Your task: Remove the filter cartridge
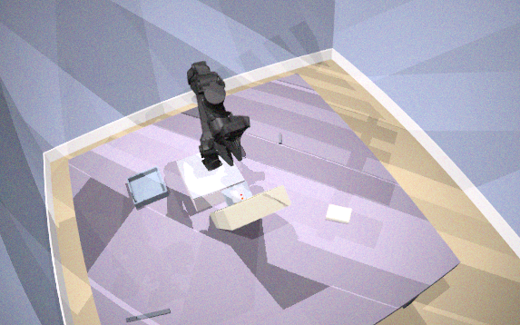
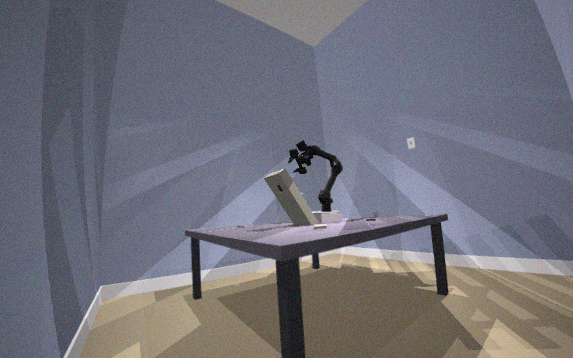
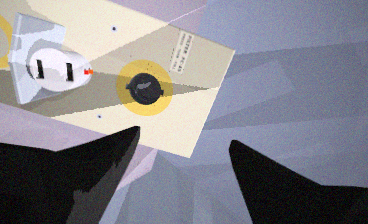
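Now: gripper tip 20 mm past the white round filter cartridge and 170 mm above it. The rest, counted from my gripper tip: thin grey peg 310 mm behind, 370 mm to the left, 380 mm below; small cream block 140 mm ahead, 320 mm to the left, 370 mm below; shallow blue-grey tray 400 mm behind, 240 mm to the right, 370 mm below.
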